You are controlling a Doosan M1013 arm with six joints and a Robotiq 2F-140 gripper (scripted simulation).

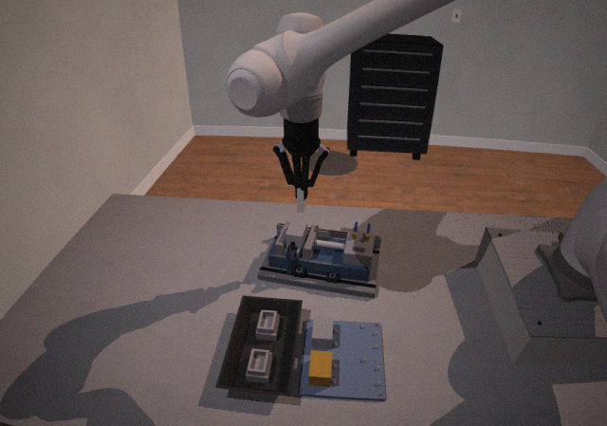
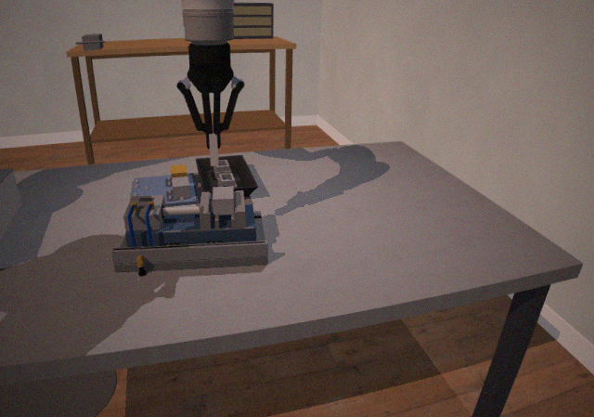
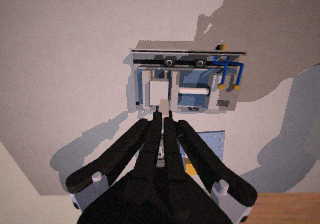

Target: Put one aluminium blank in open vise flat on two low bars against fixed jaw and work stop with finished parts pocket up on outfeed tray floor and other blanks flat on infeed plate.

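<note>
The blue vise lies 170 mm below my hand and 50 mm behind it. Round my hand: brass blank (330 mm to the left, 190 mm below, 80 mm behind); then aluminium blank (240 mm to the left, 190 mm below, 80 mm behind); then infeed plate (280 mm to the left, 210 mm below, 120 mm behind).
</note>
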